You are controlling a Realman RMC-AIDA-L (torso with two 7-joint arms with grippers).
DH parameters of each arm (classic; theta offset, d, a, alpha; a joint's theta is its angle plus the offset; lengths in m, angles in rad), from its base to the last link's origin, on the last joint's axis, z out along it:
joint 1: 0 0.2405 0 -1.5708
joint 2: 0 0 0 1.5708
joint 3: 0 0.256 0 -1.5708
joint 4: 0 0 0 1.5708
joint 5: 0 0.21 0 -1.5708
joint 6: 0 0 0 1.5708
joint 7: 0 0.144 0 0
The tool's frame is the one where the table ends.
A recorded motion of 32 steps. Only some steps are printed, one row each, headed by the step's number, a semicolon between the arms.
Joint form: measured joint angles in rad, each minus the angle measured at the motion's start. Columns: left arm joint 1, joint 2, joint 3, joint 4, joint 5, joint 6, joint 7; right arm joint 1, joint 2, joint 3, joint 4, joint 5, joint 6, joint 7.
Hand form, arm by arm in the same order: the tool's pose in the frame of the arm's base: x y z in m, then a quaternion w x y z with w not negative. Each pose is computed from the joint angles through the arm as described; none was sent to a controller.
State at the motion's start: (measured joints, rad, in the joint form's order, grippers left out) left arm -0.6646 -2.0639 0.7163 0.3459 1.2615 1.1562 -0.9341; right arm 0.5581 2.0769 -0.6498 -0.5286 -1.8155 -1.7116 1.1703
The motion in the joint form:
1: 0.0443 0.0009 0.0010 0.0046 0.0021 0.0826 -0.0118; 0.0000 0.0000 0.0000 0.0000 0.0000 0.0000 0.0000
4: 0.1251 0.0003 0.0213 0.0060 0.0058 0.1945 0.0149; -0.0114 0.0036 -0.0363 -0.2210 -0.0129 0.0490 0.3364
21: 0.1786 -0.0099 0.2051 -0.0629 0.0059 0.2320 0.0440; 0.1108 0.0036 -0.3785 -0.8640 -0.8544 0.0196 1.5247
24: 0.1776 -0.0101 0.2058 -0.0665 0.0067 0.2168 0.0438; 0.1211 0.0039 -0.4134 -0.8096 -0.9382 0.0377 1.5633
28: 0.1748 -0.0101 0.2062 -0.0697 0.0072 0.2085 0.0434; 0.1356 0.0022 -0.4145 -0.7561 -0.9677 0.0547 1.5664
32: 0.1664 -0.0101 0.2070 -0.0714 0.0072 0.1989 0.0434; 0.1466 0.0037 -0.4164 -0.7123 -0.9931 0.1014 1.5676
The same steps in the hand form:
1: -0.2451 0.3978 0.0213 0.38487 -0.80357 -0.19525 -0.40992; 0.2322 0.3218 0.0012 0.11372 -0.91394 0.12491 0.36903
4: -0.2608 0.3679 0.0195 0.36932 -0.80840 -0.18243 -0.42048; 0.2237 0.3414 0.0290 0.11577 -0.91357 0.20307 0.33279
21: -0.2686 0.3303 -0.0244 0.29247 -0.85026 -0.19639 -0.39108; 0.1867 0.3726 0.0645 0.22950 -0.84672 0.46998 -0.09756
24: -0.2704 0.3311 -0.0257 0.29515 -0.85065 -0.20133 -0.38567; 0.1994 0.3738 0.0569 0.24023 -0.82730 0.48809 -0.14013
28: -0.2708 0.3319 -0.0266 0.29592 -0.85102 -0.20373 -0.38300; 0.2066 0.3761 0.0519 0.23879 -0.82008 0.49612 -0.15594
32: -0.2693 0.3346 -0.0273 0.29629 -0.85204 -0.20317 -0.38074; 0.2119 0.3816 0.0475 0.24913 -0.81558 0.49688 -0.16083

